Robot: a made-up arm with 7 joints. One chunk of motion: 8 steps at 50 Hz.
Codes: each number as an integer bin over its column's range. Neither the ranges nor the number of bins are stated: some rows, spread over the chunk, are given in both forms.
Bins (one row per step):
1: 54 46 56 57 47 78 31
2: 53 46 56 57 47 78 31
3: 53 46 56 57 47 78 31
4: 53 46 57 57 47 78 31
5: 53 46 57 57 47 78 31
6: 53 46 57 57 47 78 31
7: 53 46 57 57 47 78 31
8: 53 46 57 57 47 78 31
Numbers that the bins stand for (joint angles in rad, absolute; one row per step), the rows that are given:
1: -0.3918 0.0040 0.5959 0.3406 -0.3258 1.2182 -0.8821
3: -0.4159 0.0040 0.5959 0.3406 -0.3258 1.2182 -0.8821
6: -0.4159 0.0040 0.6206 0.3406 -0.3258 1.2182 -0.8821
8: -0.4159 0.0040 0.6206 0.3406 -0.3258 1.2182 -0.8821
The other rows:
2: -0.4159 0.0040 0.5959 0.3406 -0.3258 1.2182 -0.8821
4: -0.4159 0.0040 0.6206 0.3406 -0.3258 1.2182 -0.8821
5: -0.4159 0.0040 0.6206 0.3406 -0.3258 1.2182 -0.8821
7: -0.4159 0.0040 0.6206 0.3406 -0.3258 1.2182 -0.8821

